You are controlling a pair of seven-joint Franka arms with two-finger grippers.
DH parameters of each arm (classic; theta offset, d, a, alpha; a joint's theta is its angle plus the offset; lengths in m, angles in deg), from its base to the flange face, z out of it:
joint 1: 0 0.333 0 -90
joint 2: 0 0 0 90
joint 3: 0 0.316 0.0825 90
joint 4: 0 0 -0.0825 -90
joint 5: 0 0.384 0 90
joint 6: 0 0 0.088 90
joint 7: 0 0.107 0 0
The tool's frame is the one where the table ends.
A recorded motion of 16 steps. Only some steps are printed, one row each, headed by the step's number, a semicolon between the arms.
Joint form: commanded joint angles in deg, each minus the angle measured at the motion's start. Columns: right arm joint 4, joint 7, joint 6, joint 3, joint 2, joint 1, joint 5; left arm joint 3, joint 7, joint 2, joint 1, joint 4, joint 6, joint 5.
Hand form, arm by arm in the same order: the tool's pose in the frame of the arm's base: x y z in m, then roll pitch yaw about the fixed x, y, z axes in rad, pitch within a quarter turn. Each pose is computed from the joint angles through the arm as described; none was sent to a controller.
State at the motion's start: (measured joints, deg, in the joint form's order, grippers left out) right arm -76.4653 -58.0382 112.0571 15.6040 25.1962 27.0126 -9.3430; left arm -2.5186 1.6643 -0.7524 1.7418 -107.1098 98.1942 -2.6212
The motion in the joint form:
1: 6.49 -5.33 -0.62 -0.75 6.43 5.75 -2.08; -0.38 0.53 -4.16 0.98 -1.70 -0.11 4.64
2: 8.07 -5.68 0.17 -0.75 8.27 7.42 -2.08; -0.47 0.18 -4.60 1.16 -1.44 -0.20 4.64
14: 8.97 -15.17 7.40 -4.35 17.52 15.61 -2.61; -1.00 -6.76 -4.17 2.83 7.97 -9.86 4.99
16: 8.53 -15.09 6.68 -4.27 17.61 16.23 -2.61; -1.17 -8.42 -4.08 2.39 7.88 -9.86 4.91
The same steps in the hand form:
1: 0.5369 0.4983 0.4812 2.9461 -0.0291 1.9455; 0.5245 0.0009 0.5274 -3.1068 0.1031 -0.0459
2: 0.5296 0.5176 0.4730 2.9400 -0.0387 1.9778; 0.5233 0.0017 0.5334 -3.1052 0.0923 -0.0381
14: 0.4957 0.5867 0.3692 2.9572 0.0113 2.2412; 0.5206 0.0128 0.5935 -3.0859 0.0983 0.1096
16: 0.4872 0.5910 0.3631 2.9783 0.0155 2.2522; 0.5210 0.0071 0.5920 -3.0839 0.0999 0.1281

